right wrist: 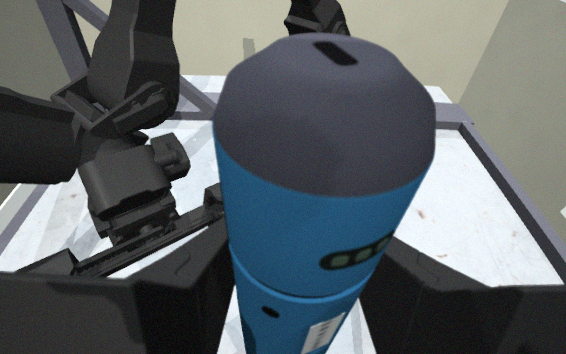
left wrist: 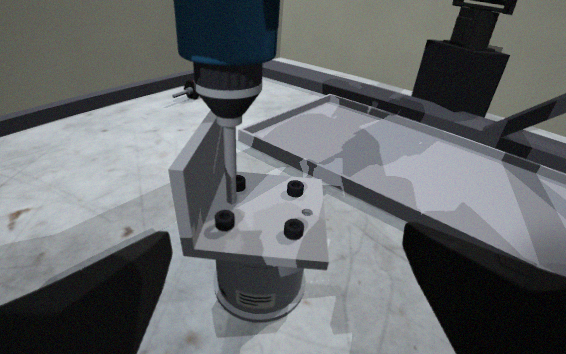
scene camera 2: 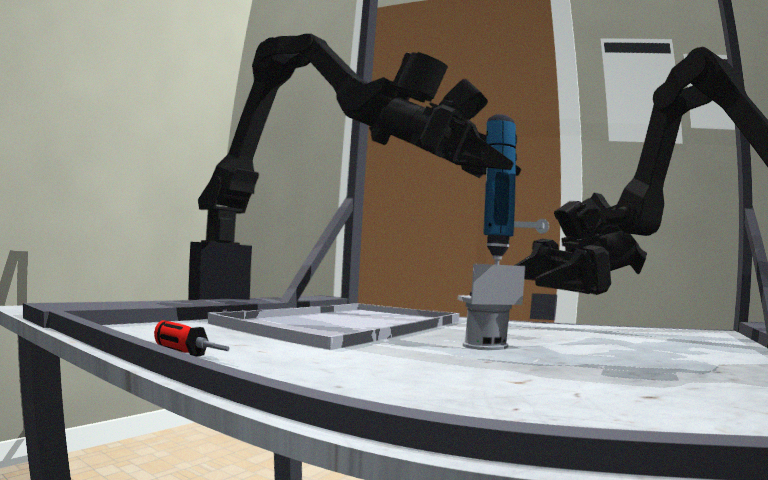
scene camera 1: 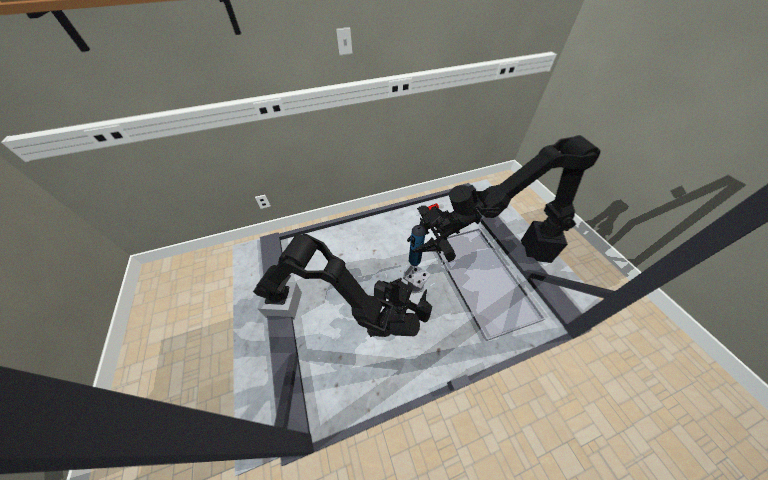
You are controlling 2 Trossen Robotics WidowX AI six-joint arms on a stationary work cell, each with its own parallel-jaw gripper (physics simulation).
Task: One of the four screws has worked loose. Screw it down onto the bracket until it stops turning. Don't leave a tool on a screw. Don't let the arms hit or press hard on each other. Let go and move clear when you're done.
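Frame: origin at the left arm's base, x ahead, y left, z up, level; centimetres.
Where they show: left gripper, fingertip midpoint: [left wrist: 288, 238] [scene camera 2: 520, 277] [scene camera 1: 413, 284]; right gripper, fingertip midpoint: [scene camera 2: 516, 169] [scene camera 1: 410, 246]; left arm's base, link origin: [scene camera 1: 277, 294]; right arm's base, link origin: [left wrist: 468, 46] [scene camera 1: 549, 232].
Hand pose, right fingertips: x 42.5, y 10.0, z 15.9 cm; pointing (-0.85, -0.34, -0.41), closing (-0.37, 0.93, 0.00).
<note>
Each offset is from my right fingertips to the centre of the thing.
The bracket @(dy +0.0, dx +3.6, dz -15.1 cm) [scene camera 1: 417, 279] [scene camera 2: 498, 284] [left wrist: 260, 245] sits on a round grey base @(dy +0.0, dx +3.6, dz -20.2 cm) [scene camera 2: 485, 325] [left wrist: 260, 280]. Four black screws stand in it; in the left wrist view the near-left screw @(dy -0.5, dx +1.2, dz -17.0 cm) [left wrist: 224, 220] seems slightly raised, its shadow set apart. My right gripper [scene camera 1: 417, 244] [scene camera 2: 506, 165] [right wrist: 294, 224] is shut on the blue electric screwdriver @(dy +0.8, dx +2.0, dz -4.5 cm) [scene camera 1: 415, 254] [scene camera 2: 500, 198] [right wrist: 310, 225], upright above the bracket. Its bit @(dy +0.9, dx +2.1, dz -13.2 cm) [left wrist: 230, 165] ends between the two left screws; whether it touches anything is unclear. My left gripper [scene camera 2: 531, 276] [left wrist: 288, 238] is open and empty, beside the bracket.
A shallow grey tray @(dy +4.4, dx +28.3, dz -22.6 cm) [scene camera 1: 465, 302] [scene camera 2: 271, 333] [left wrist: 375, 197] lies beside the base. A red screwdriver @(dy +37.8, dx +10.1, dz -22.0 cm) [scene camera 1: 433, 206] [scene camera 2: 172, 335] lies near the table edge. The left arm [right wrist: 130, 175] is low and close to the blue tool. A dark frame [scene camera 2: 396, 404] borders the table.
</note>
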